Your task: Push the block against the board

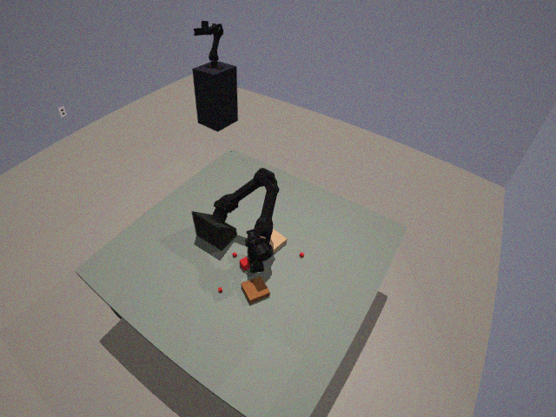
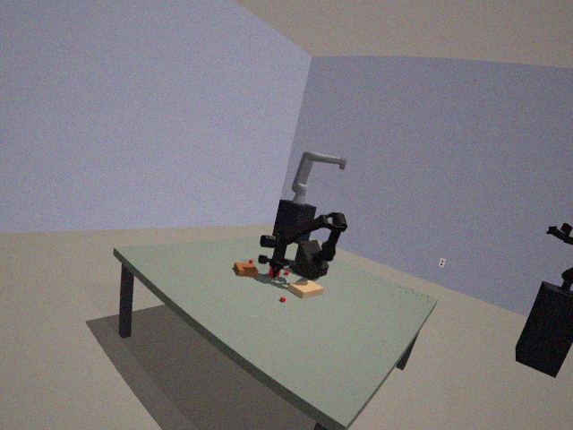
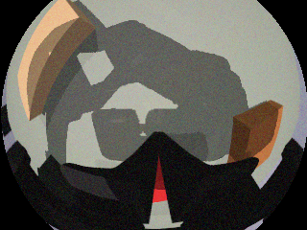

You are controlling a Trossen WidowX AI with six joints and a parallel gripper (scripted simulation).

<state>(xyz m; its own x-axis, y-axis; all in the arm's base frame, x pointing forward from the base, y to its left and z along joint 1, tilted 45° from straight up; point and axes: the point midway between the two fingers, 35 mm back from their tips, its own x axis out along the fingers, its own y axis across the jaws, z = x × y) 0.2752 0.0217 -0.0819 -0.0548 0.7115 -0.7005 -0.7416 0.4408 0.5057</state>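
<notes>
Right now the square block is 110 mm to the right of my gripper tip, 90 mm ahead of it and 10 mm above it. Also, from my gripper tip: tan board (170 mm to the left, 40 mm behind, 10 mm above); red cube (30 mm to the right, 30 mm behind, 10 mm above).
</notes>
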